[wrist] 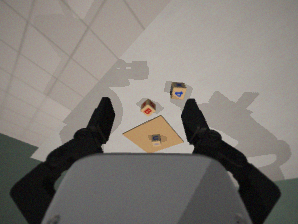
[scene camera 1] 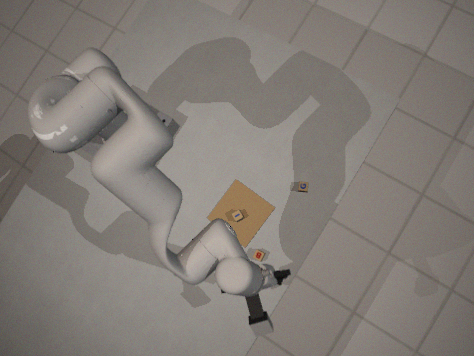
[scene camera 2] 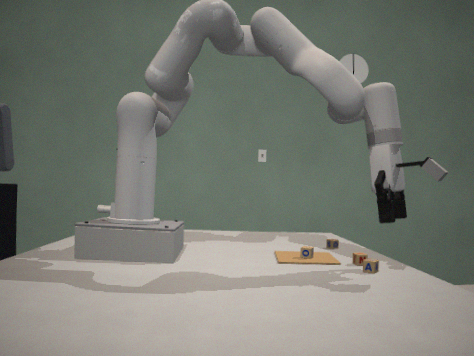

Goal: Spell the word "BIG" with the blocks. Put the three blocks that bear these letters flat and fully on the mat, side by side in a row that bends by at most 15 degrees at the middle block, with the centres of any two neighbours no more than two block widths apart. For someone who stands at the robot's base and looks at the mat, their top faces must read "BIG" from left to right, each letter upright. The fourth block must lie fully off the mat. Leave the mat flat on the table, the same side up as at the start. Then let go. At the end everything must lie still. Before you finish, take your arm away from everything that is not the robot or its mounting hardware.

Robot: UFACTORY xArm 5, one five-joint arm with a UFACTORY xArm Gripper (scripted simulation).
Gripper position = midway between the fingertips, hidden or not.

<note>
I see my gripper (scene camera 2: pixel 393 220) and a mat (scene camera 1: pixel 255 210).
The mat is seen too in the wrist view (wrist: pixel 141 135). My gripper also shows in the wrist view (wrist: pixel 148 106) and in scene camera 1 (scene camera 1: pixel 261 283).
</note>
